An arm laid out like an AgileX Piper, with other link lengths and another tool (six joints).
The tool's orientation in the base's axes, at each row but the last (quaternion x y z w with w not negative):
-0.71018, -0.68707, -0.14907, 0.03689
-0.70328, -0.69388, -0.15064, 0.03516
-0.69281, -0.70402, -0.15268, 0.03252
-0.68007, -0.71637, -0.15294, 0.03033
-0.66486, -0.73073, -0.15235, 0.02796
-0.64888, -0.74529, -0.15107, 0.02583
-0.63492, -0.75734, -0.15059, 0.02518
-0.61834, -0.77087, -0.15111, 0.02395
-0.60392, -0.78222, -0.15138, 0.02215
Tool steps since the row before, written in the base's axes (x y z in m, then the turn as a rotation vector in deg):
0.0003, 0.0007, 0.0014, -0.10, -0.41, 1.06
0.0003, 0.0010, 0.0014, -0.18, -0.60, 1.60
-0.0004, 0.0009, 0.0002, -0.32, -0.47, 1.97
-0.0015, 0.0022, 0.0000, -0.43, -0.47, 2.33
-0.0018, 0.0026, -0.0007, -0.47, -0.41, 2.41
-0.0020, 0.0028, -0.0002, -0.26, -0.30, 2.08
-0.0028, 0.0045, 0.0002, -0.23, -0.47, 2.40
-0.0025, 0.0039, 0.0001, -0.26, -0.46, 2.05
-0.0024, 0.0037, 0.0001, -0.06, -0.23, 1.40
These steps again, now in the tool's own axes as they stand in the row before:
0.0010, 0.0005, -0.0011, -0.12, 0.08, -1.13
0.0013, 0.0005, -0.0010, -0.16, 0.10, -1.71
0.0009, -0.0004, 0.0000, 0.07, 0.02, -2.05
0.0022, -0.0014, 0.0003, 0.16, -0.02, -2.41
0.0025, -0.0017, 0.0011, 0.25, -0.04, -2.48
0.0030, -0.0017, 0.0006, 0.24, 0.11, -2.10
0.0049, -0.0020, 0.0006, 0.15, 0.18, -2.45
0.0043, -0.0016, 0.0006, 0.08, 0.08, -2.11
0.0041, -0.0014, 0.0005, 0.10, 0.19, -1.40

